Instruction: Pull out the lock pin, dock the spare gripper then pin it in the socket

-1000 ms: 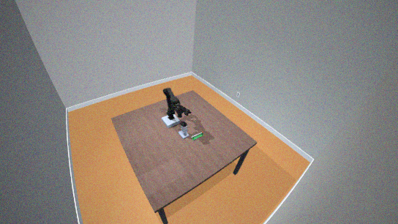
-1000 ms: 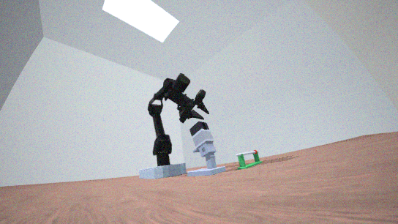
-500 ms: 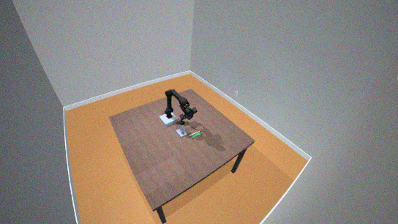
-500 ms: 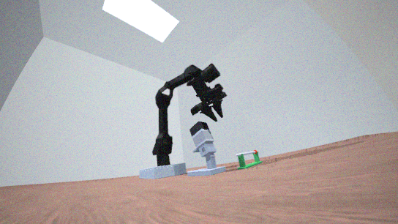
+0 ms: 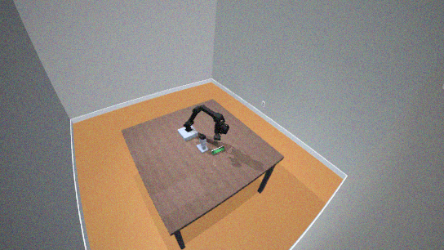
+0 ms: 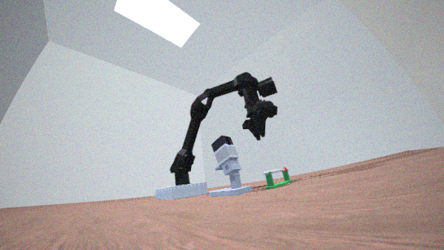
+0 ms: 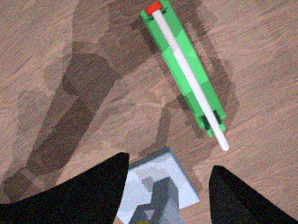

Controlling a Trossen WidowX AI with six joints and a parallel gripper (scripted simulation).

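My gripper tip is now 140 mm above the cradle, 20 mm short of it and 10 mm to the right of it. From my gripper tip the other things lie so: spare gripper 100 mm behind, 90 mm to the right, 40 mm below; then grey mount 110 mm below, 100 mm behind, 90 mm to the right.
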